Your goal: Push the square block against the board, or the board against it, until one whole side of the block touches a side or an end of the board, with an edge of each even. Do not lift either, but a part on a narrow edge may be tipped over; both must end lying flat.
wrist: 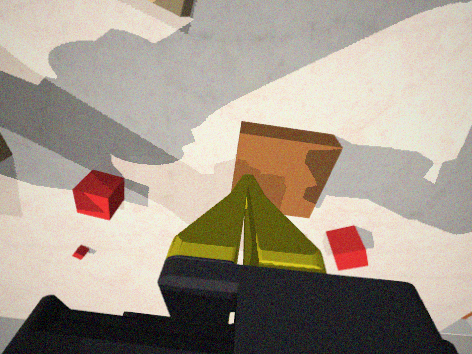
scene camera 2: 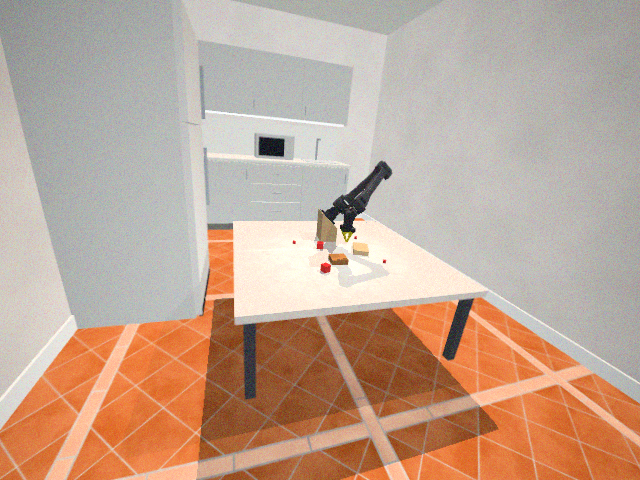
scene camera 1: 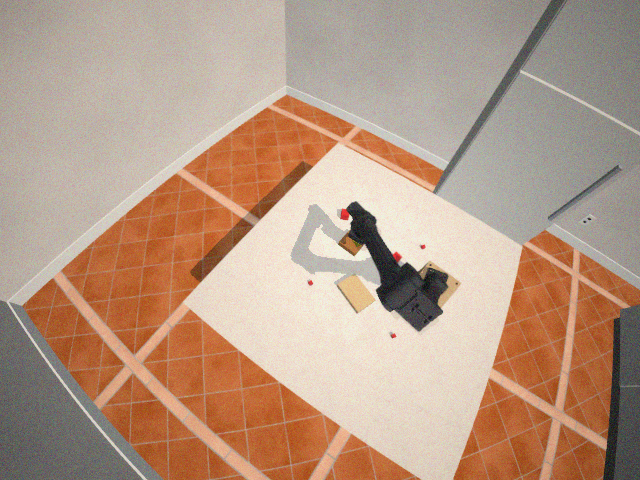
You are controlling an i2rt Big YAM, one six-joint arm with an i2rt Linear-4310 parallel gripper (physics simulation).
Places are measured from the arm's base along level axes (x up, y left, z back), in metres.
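Pixels of known places: gripper, between the fingertips: (wrist: 247, 182) (scene camera 2: 346, 242) (scene camera 1: 356, 245); arm's base, origin of its link: (scene camera 2: 327, 217).
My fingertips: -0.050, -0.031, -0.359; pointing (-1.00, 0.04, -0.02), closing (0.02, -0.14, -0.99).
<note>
For each thing: its top centre in the pictures, then the offset to it from my fingertips, as dx, dy, dz. Level surfaces: height alone.
- brown square block, centre of its top: (wrist: 279, 181) (scene camera 1: 352, 241) (scene camera 2: 338, 256) -0.079, -0.062, -0.030
- tan board, centre of its top: (scene camera 1: 356, 292) (scene camera 2: 360, 246) -0.079, +0.168, +0.089
- table, height of its surface: dx -0.109
The brown square block (scene camera 1: 349, 246) (scene camera 2: 338, 259) (wrist: 295, 170) lies flat on the table. The tan board (scene camera 1: 355, 293) (scene camera 2: 360, 249) lies flat, apart from the block, on the side nearer the arm's base; a corner of the board (wrist: 172, 6) shows at the top of the wrist view. My gripper (scene camera 2: 347, 239) (wrist: 247, 182) is shut and empty, with its tips above the block. In the wrist view the fingers cover the block's near left part. In scene camera 1 the arm hides part of the block.
A red cube (scene camera 1: 344, 213) (scene camera 2: 325, 267) (wrist: 346, 247) stands near the block. Another red cube (scene camera 1: 397, 255) (scene camera 2: 320, 244) (wrist: 99, 195) stands beside the arm. Several tiny red cubes lie around. The arm's base is fixed to an upright tan mount (scene camera 2: 325, 229). The table (scene camera 1: 336, 351) (scene camera 2: 279, 294) carries everything.
</note>
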